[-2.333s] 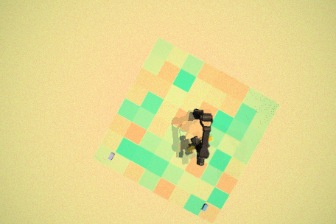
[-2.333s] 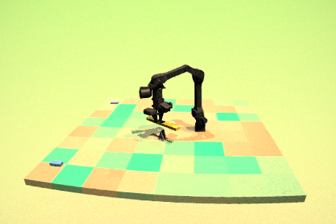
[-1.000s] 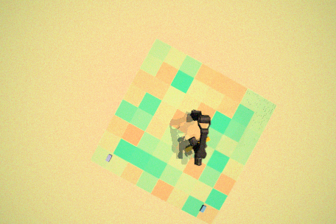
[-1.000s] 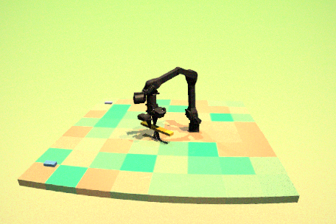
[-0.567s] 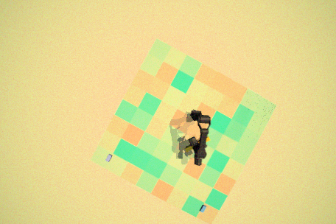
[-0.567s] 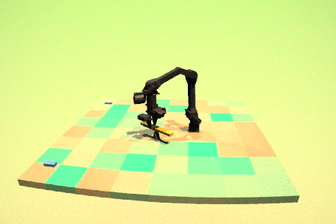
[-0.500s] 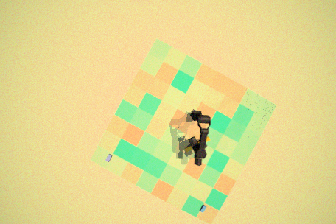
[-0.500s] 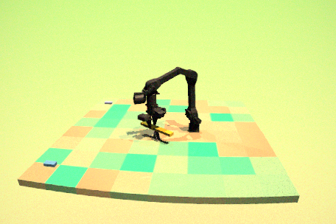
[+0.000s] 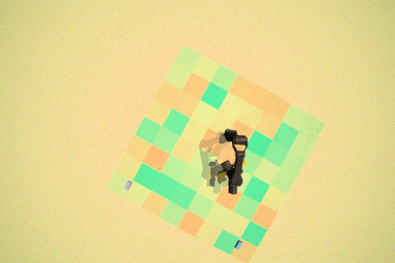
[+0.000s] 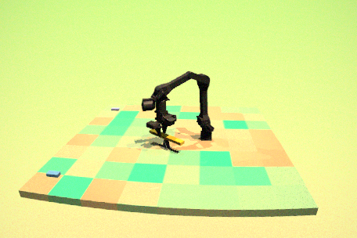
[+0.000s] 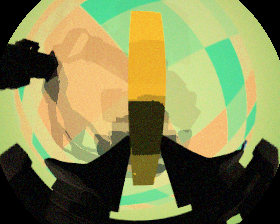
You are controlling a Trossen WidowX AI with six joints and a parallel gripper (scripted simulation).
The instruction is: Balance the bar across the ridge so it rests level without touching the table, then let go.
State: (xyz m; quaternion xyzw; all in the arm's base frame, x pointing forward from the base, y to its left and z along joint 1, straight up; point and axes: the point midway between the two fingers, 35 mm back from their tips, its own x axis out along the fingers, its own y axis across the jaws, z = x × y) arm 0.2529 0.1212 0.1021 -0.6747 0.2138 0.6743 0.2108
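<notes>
Now: gripper tip 2 cm past the yellow bar and 2 cm to the right of it.
</notes>
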